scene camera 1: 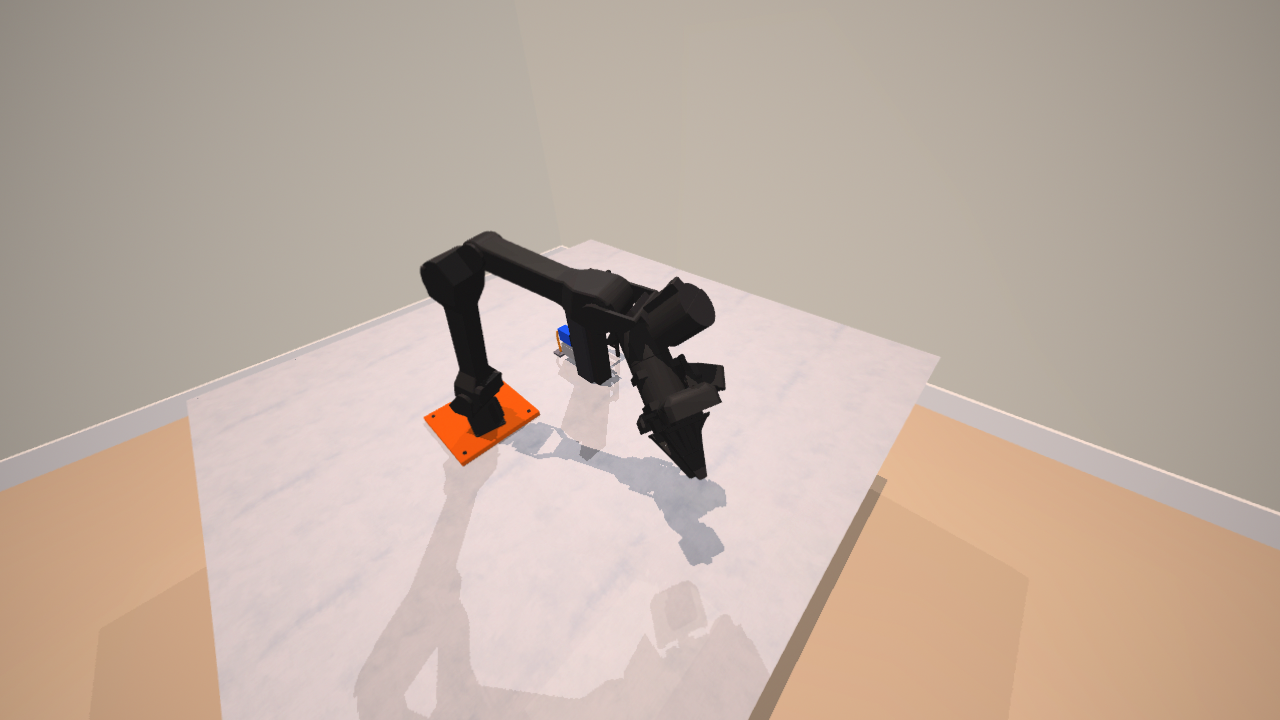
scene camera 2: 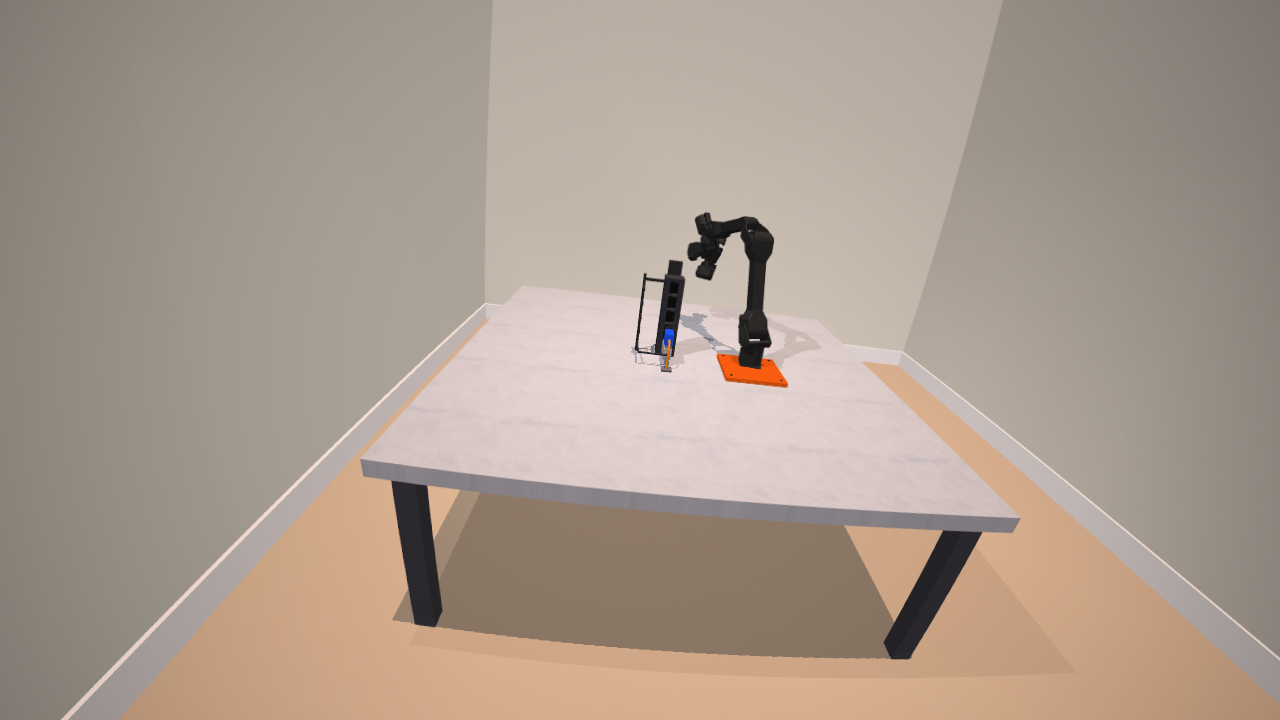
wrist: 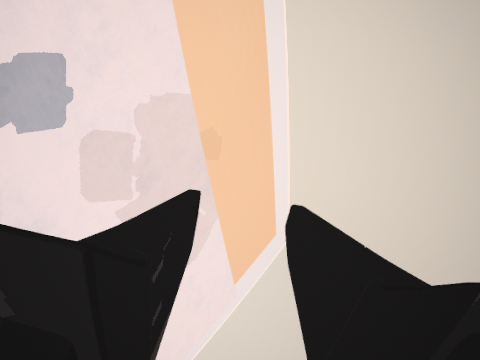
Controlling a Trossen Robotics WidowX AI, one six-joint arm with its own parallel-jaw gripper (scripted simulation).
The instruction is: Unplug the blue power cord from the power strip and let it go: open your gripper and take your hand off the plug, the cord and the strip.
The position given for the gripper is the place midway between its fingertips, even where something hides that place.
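The gripper can be seen in scene camera 1 (698, 478), while scene camera 2 (712, 267) and the wrist view (244, 209) show it too.
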